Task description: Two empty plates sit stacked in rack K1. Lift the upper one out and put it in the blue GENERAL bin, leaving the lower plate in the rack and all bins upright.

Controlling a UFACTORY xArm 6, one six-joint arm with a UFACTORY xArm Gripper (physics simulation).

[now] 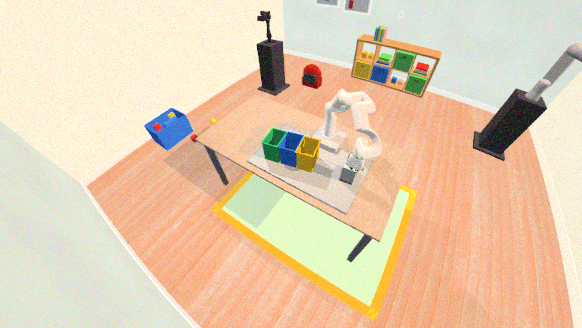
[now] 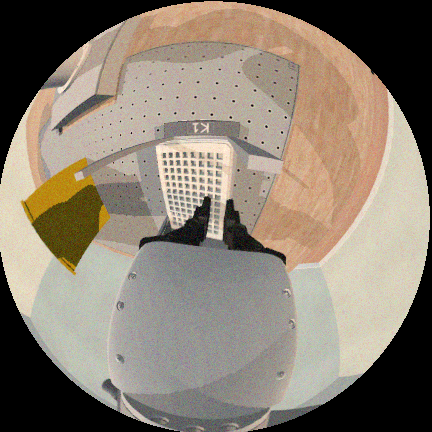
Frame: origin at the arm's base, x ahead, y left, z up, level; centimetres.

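Where they show: gripper, fingertip midpoint: (image 2: 217,208); arm's base at its link origin: (image 1: 328,134).
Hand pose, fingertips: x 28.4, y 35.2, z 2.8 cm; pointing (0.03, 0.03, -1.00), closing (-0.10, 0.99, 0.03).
Observation:
Things, the pixels of their top centre, and the offset from my fingertips. Level surfaces: height alone.
- Rack K1 at its top centre: (image 2: 167,264) (image 1: 352,161) dx -1.7, dy -3.0, dz +8.9 cm
- pale gridded plate at its top centre: (image 2: 190,200) dx -0.6, dy -3.1, dz +0.4 cm
- blue bin at its top centre: (image 1: 291,141) dx +8.5, dy -46.8, dz +12.0 cm
- green bin at its top centre: (image 1: 274,136) dx +11.9, dy -59.9, dz +12.0 cm
- yellow bin at its top centre: (image 2: 41,240) (image 1: 308,145) dx +5.6, dy -34.1, dz +12.0 cm
- pegboard at its surface level: dz -6.0 cm
- wooden table at its surface level: dz -7.3 cm
Rack K1 (image 1: 347,175) (image 2: 182,128) stands on the grey pegboard at the right of the table. A pale gridded plate (image 2: 192,172) lies at the rack, seen from above; it looks askew, with its right side wall showing. The lower plate cannot be told apart. My gripper (image 1: 355,164) (image 2: 217,208) is low over the rack, fingers drawn close together, off-centre to the plate's right. It is shut on the upper plate's right edge: one finger over the grid, one outside the edge. How firmly is unclear. The blue bin (image 1: 290,150) is upright.
The green bin (image 1: 273,145) and the yellow bin (image 1: 308,154) (image 2: 62,220) stand upright on either side of the blue bin. The pegboard (image 1: 332,192) (image 2: 200,95) lies under rack and bins on the wooden table (image 1: 260,107). The arm's base is behind the bins.

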